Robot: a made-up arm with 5 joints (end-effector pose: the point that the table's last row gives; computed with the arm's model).
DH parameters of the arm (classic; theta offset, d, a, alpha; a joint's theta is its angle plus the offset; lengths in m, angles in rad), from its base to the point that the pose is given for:
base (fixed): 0 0.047 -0.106 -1.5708
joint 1: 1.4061 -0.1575 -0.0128 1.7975
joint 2: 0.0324 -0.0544 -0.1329 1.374
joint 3: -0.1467 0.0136 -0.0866 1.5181
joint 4: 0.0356 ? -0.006 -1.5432
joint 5: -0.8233 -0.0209 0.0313 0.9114
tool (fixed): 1.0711 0.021 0 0
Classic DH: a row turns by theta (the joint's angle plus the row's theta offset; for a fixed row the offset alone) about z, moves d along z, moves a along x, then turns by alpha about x.
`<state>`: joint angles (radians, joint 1 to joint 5).
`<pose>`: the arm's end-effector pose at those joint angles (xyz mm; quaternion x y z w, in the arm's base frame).
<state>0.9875 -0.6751 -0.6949 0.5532 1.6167</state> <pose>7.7 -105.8 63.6 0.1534 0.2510 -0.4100 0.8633</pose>
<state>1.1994 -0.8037 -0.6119 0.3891 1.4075</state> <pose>6.1 -84.7 39.1 0.0101 0.2832 -0.4659 0.8382</pose>
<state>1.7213 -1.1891 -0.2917 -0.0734 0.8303</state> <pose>-41.4 -13.2 -13.5 -0.3030 0.3445 -0.4980 0.7359</pose>
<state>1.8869 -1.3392 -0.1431 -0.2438 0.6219</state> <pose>-71.1 13.4 -16.3 -0.3828 0.3766 -0.4842 0.6908</pose>
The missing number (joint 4, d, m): -0.0798
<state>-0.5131 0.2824 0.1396 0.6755 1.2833</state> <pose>-216.7 -227.6 205.4 0.7016 -0.5328 0.0279 0.4724</pose>
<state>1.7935 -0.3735 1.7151 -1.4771 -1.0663</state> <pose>113.5 -117.8 172.8 0.1156 0.8728 -0.3589 0.3098</pose>
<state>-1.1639 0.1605 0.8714 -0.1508 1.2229</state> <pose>-346.5 -186.5 60.6 -0.7211 0.4629 -0.5145 0.0318</pose>
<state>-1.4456 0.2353 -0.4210 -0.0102 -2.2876</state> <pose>-309.4 -198.7 121.6 -0.0661 0.3621 -0.7761 0.5121</pose>
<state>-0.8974 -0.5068 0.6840 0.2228 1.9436</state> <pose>-288.5 -48.0 178.0 0.3940 -0.6518 0.5974 0.2513</pose>
